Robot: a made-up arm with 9 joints. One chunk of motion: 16 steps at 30 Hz.
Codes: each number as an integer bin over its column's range. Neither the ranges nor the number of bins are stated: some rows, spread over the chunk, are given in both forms.
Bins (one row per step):
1: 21 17 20 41 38 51 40 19 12
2: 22 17 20 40 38 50 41 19 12
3: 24 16 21 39 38 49 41 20 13
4: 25 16 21 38 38 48 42 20 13
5: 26 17 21 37 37 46 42 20 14
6: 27 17 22 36 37 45 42 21 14
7: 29 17 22 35 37 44 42 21 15
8: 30 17 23 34 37 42 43 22 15
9: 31 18 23 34 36 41 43 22 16
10: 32 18 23 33 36 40 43 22 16
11: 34 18 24 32 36 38 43 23 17
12: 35 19 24 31 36 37 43 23 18
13: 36 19 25 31 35 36 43 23 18
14: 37 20 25 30 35 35 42 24 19
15: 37 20 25 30 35 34 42 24 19
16: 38 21 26 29 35 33 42 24 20
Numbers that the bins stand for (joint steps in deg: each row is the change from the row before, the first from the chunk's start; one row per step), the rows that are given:
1: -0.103 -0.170 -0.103 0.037 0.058 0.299 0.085 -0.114 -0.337
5: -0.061 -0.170 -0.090 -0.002 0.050 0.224 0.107 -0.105 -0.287
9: -0.019 -0.159 -0.063 -0.031 0.041 0.148 0.117 -0.088 -0.236
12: 0.014 -0.147 -0.050 -0.060 0.041 0.088 0.117 -0.079 -0.186
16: 0.040 -0.123 -0.023 -0.079 0.033 0.028 0.107 -0.070 -0.135
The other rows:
2: -0.095 -0.170 -0.103 0.027 0.058 0.284 0.096 -0.114 -0.337
3: -0.078 -0.182 -0.090 0.018 0.058 0.269 0.096 -0.105 -0.312
4: -0.070 -0.182 -0.090 0.008 0.058 0.254 0.107 -0.105 -0.312
6: -0.053 -0.170 -0.077 -0.011 0.050 0.209 0.107 -0.097 -0.287
7: -0.036 -0.170 -0.077 -0.021 0.050 0.193 0.107 -0.097 -0.261
8: -0.028 -0.170 -0.063 -0.031 0.050 0.163 0.117 -0.088 -0.261
10: -0.011 -0.159 -0.063 -0.040 0.041 0.133 0.117 -0.088 -0.236
11: 0.006 -0.159 -0.050 -0.050 0.041 0.103 0.117 -0.079 -0.211
13: 0.023 -0.147 -0.037 -0.060 0.033 0.073 0.117 -0.079 -0.186
14: 0.031 -0.135 -0.037 -0.070 0.033 0.058 0.107 -0.070 -0.160
15: 0.031 -0.135 -0.037 -0.070 0.033 0.043 0.107 -0.070 -0.160

